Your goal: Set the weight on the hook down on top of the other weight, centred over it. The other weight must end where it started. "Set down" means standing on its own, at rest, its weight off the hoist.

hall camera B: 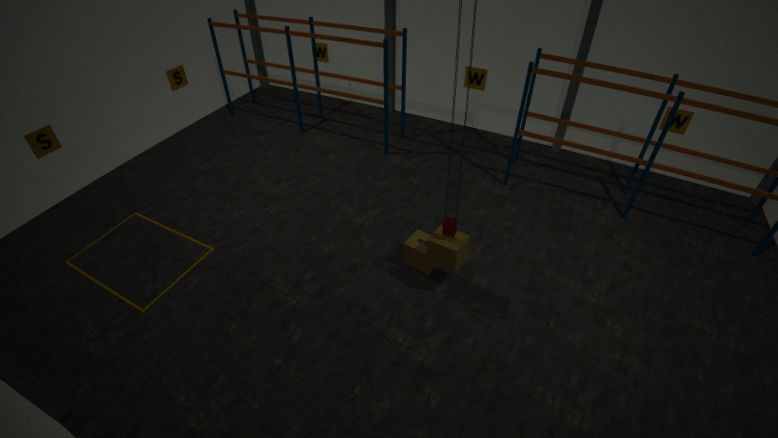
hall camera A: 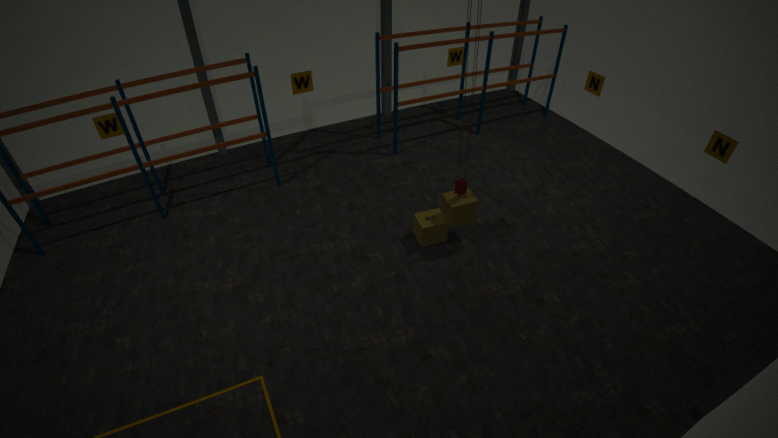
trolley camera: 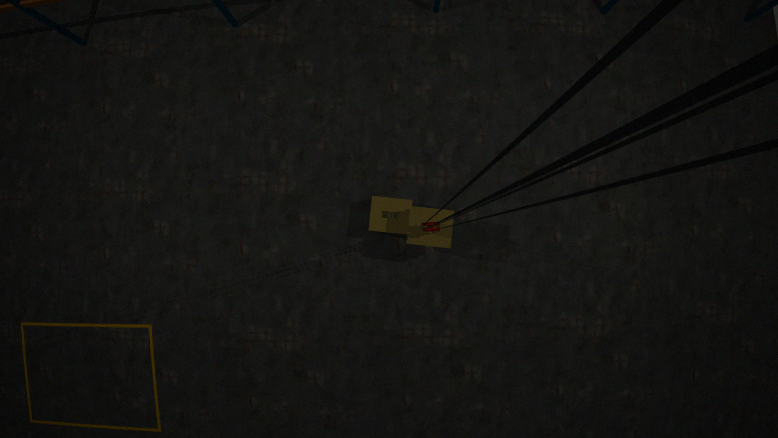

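Observation:
The hook block (hall camera A: 460,187) (hall camera B: 449,226) (trolley camera: 430,226) is red and hangs on its ropes, its hook shut on a yellow block-shaped weight. This hanging weight (hall camera A: 460,212) (hall camera B: 446,256) (trolley camera: 442,238) looks upright and hangs off the floor. The other weight (hall camera A: 431,233) (hall camera B: 415,255) (trolley camera: 377,224), also yellow, stands on the floor with a lifting eye on top. In the trolley view the hanging weight is to its right and slightly lower in the picture, not centred over it. A shadow covers the right part of its top. Whether the two touch cannot be told.
A blue and orange rack (hall camera A: 395,97) (hall camera B: 653,155) and a second rack (hall camera A: 266,127) (hall camera B: 386,97) stand along the W wall. A yellow marked rectangle (hall camera A: 179,407) (hall camera B: 174,231) (trolley camera: 87,324) lies on the floor, away from both weights.

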